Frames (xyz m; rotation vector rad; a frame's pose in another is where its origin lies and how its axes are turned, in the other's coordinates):
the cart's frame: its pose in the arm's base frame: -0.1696 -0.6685 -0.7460 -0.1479 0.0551 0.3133
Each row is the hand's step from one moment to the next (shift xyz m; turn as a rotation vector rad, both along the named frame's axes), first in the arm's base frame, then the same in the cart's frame.
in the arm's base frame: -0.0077 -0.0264 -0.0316 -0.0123 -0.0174 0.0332
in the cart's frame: -0.0129 -0.0181 -0.0355 -0.0195 -0.0171 0.0297
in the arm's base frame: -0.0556 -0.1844 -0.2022 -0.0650 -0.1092 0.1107
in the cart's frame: -0.0931 -0.1286 -0.2297 -0.1033 -0.0976 0.0906
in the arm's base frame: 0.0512 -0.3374 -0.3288 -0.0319 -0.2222 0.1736
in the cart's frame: -0.0283 -0.2884 -0.3749 -0.1110 -0.2228 0.1364
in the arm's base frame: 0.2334 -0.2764 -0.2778 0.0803 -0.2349 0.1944
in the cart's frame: 0.1594 -0.2947 -0.3095 -0.0098 -0.2724 0.1585
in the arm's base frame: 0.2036 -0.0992 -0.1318 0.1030 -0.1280 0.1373
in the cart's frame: 0.1735 -0.1386 -0.1391 0.0485 -0.1711 0.1192
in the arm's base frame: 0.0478 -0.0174 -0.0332 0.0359 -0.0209 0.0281
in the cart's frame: 0.0427 -0.0267 -0.0340 0.0256 -0.0347 0.0257
